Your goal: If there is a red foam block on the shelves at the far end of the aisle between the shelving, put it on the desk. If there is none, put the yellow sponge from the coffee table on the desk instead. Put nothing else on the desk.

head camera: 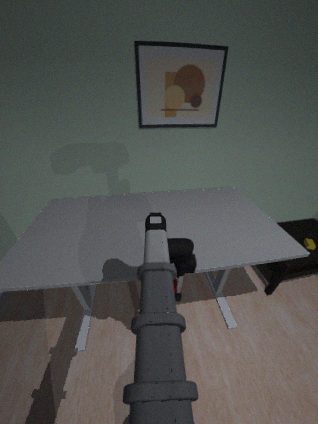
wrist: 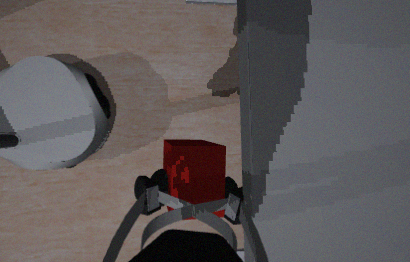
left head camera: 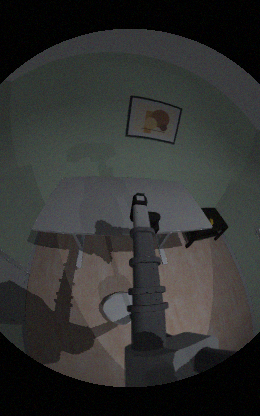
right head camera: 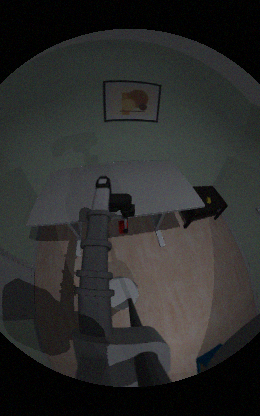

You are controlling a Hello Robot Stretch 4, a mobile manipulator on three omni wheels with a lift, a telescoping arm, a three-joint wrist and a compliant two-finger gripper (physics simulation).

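Where they show: gripper, between the fingertips: (head camera: 176, 289) (wrist: 194, 187) (right head camera: 125, 226); robot's base, origin of its link: (left head camera: 121, 307) (right head camera: 120, 292).
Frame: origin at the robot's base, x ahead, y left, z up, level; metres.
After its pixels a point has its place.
My gripper (wrist: 194, 187) {x 0.487, y -0.088, z 0.843 m} is shut on a red foam block (wrist: 200, 167) {x 0.485, y -0.060, z 0.896 m} (right head camera: 121, 227) {x 0.459, y -0.063, z 0.877 m} (head camera: 175, 286) {x 0.472, y -0.077, z 0.897 m}, which sits upright between the two fingertips. In the wrist view the block shows against the floor, just beside the front edge of the grey desk (wrist: 360, 100) {x 0.604, y 0.002, z 0.923 m} (head camera: 215, 215) {x 0.934, y -0.390, z 0.923 m} (left head camera: 82, 205) {x 0.736, y 0.380, z 0.923 m} (right head camera: 155, 180) {x 0.898, y -0.381, z 0.923 m}, and the right fingertip is close to that edge. In the head view the wrist and arm hide most of the gripper and block. The desk top bears shadows. A yellow sponge (head camera: 310, 244) {x 1.061, y -1.451, z 0.468 m} (left head camera: 211, 221) {x 1.063, y -1.462, z 0.468 m} (right head camera: 209, 200) {x 1.053, y -1.470, z 0.470 m} lies on the dark coffee table (head camera: 295, 227) {x 1.364, y -1.549, z 0.423 m} (right head camera: 218, 202) {x 1.046, y -1.749, z 0.423 m}. The shelves do not show.
The extended arm (head camera: 161, 350) {x 0.162, y -0.003, z 1.264 m} (left head camera: 145, 275) {x 0.158, y 0.005, z 1.264 m} (right head camera: 95, 260) {x 0.155, y -0.008, z 1.264 m} reaches over the desk's front edge. A light round base (wrist: 50, 110) {x 0.039, y 0.014, z 0.187 m} (right head camera: 125, 295) {x -0.029, y -0.058, z 0.187 m} stands on the floor. A framed picture (head camera: 190, 85) {x 1.326, y -0.236, z 1.638 m} hangs behind the desk. Part of a blue object (right head camera: 207, 358) shows at lower right.
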